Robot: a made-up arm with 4 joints. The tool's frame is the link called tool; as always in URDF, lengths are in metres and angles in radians.
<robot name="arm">
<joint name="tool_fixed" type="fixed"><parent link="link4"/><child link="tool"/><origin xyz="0.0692 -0.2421 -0.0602" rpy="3.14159 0 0"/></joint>
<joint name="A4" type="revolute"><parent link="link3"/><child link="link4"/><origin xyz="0.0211 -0.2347 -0.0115" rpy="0 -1.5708 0"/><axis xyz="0 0 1"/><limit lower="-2.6" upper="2.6" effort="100" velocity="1.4"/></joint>
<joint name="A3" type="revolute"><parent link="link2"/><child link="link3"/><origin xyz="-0.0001 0.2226 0.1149" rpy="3.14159 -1.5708 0"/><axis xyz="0 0 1"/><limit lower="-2.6" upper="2.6" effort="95" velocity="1"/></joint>
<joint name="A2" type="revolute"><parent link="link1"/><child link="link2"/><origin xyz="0.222 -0.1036 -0.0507" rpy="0 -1.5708 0"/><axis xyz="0 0 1"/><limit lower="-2.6" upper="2.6" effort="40" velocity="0.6"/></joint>
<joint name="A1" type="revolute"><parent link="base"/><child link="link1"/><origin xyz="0 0 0.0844" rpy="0 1.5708 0"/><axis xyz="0 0 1"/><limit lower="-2.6" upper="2.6" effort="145" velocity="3.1"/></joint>
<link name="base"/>
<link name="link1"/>
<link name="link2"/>
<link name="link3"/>
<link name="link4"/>
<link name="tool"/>
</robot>
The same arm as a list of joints. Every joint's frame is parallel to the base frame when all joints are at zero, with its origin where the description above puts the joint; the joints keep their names.
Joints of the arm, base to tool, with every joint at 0 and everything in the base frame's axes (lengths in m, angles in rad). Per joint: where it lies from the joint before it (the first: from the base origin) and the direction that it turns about. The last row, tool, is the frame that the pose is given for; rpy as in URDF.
A1: axis 1 0 0 offset 0 0 0.0844
A2: axis 0 0 1 offset -0.0507 -0.1036 -0.222
A3: axis 1 0 0 offset -0.0001 0.2226 0.1149
A4: axis 0 0 -1 offset -0.0115 0.2347 0.0211
tool: offset 0.0692 0.2421 0.0602 rpy 0 0 0
Joint limits (rad, base to tool): -2.6..2.6 -2.6..2.6 -2.6..2.6 -2.6..2.6

